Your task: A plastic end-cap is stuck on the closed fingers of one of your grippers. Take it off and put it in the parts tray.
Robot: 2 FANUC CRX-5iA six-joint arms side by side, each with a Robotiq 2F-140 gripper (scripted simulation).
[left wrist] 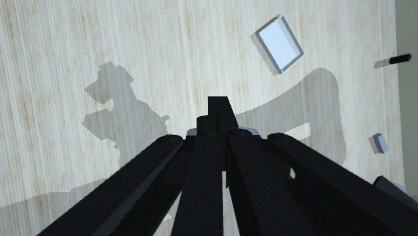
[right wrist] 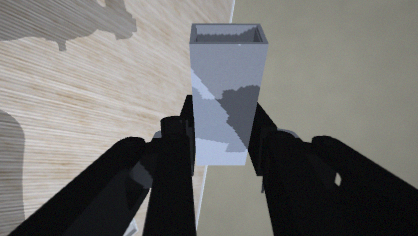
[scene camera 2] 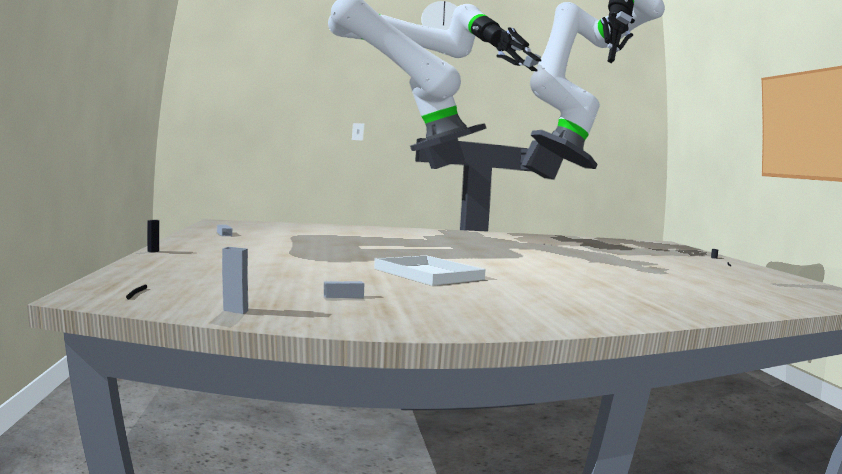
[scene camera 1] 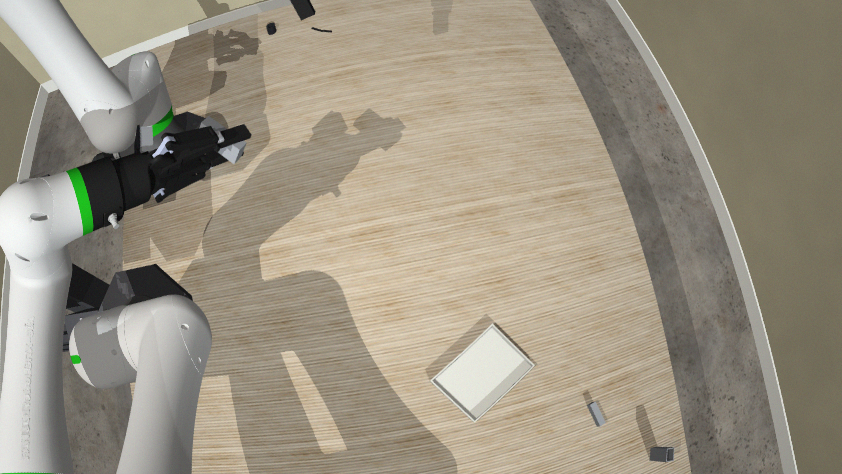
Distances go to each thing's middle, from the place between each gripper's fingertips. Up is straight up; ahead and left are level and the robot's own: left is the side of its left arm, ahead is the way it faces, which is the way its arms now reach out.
The end-cap (right wrist: 227,61) lies 1 cm behind my right hand (scene camera 1: 243,139), 1 cm to the left of it and 1 cm above it. From my right hand the other things lie so: white parts tray (scene camera 1: 486,369) 42 cm ahead, 32 cm to the right, 62 cm below.
My left hand (scene camera 2: 610,60) is 140 mm past the end-cap, 240 mm to the left of it and 50 mm above it. The rest, counted from my left hand: white parts tray (290 mm ahead, 580 mm to the right, 670 mm below).
